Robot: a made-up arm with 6 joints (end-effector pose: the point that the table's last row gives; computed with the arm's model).
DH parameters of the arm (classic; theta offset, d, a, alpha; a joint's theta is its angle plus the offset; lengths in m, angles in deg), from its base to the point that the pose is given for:
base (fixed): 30.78 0 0.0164 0
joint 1: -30.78 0.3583 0.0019 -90
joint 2: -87.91 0 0.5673 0
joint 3: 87.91 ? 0.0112 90
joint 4: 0 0.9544 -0.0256 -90
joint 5: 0 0.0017 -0.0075 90
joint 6: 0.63 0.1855 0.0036 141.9
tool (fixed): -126.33 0.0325 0 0
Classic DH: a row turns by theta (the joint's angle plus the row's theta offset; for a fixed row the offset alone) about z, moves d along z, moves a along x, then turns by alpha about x.
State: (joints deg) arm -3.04 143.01 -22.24 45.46 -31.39 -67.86
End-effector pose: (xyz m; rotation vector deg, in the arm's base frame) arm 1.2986 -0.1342 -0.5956 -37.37 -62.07 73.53
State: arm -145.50 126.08 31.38 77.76 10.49 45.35
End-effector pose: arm -0.6679 -0.5032 -1.0264 51.08 43.75 127.12
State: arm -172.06 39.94 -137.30 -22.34 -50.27 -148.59
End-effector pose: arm 0.6552 -0.0052 0.5151 7.05 -50.08 49.02
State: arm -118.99 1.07 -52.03 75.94 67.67 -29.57
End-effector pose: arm 0.4851 0.5817 1.6164 -88.55 -19.81 101.10
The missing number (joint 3, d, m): 0.0249
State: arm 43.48 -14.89 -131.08 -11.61 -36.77 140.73
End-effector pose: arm -0.5014 -0.3865 -0.0438 17.68 -31.62 -35.78
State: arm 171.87 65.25 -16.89 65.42 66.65 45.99
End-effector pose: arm -1.3188 0.0628 1.1936 -115.32 -104.87 -77.47
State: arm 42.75 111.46 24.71 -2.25 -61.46 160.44
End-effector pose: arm 0.9661 0.9610 -0.5012 113.99 -59.20 -69.34
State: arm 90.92 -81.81 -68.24 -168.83 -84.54 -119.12
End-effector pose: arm -0.0199 -1.1897 -0.2593 -51.87 61.48 41.26
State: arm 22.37 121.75 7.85 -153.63 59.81 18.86
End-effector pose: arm 1.2494 0.5045 -0.5403 -101.15 38.13 126.33
